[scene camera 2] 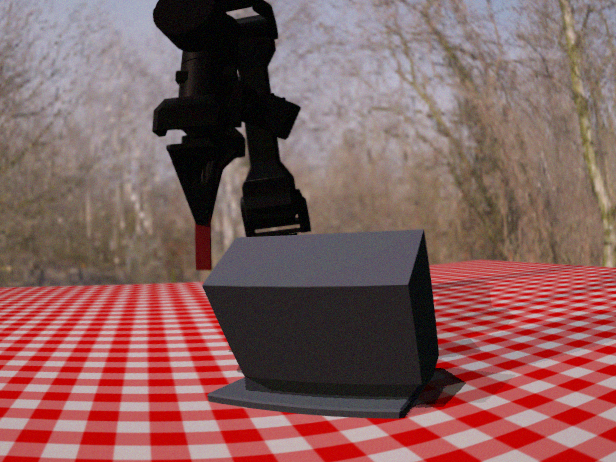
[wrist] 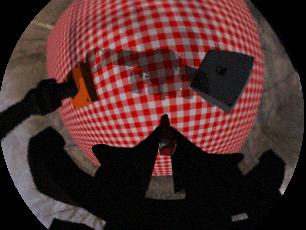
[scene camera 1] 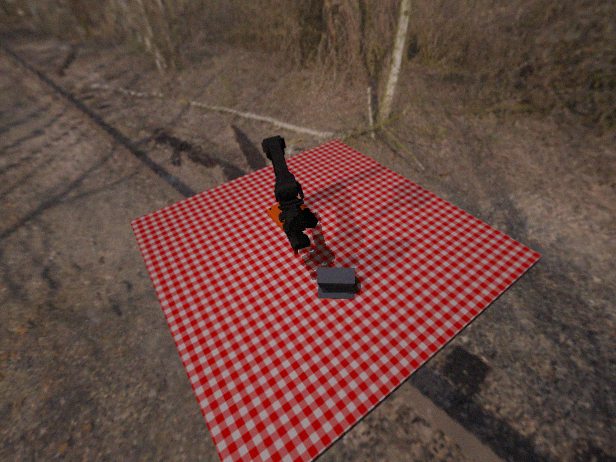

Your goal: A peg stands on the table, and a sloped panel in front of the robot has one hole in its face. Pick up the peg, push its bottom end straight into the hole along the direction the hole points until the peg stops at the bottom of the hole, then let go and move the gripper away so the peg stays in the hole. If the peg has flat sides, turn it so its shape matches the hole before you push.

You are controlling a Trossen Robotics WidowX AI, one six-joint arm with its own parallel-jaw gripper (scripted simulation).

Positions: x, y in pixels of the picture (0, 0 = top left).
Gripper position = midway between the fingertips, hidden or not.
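Gripper [scene camera 2: 203, 225] holding peg [scene camera 2: 203, 232].
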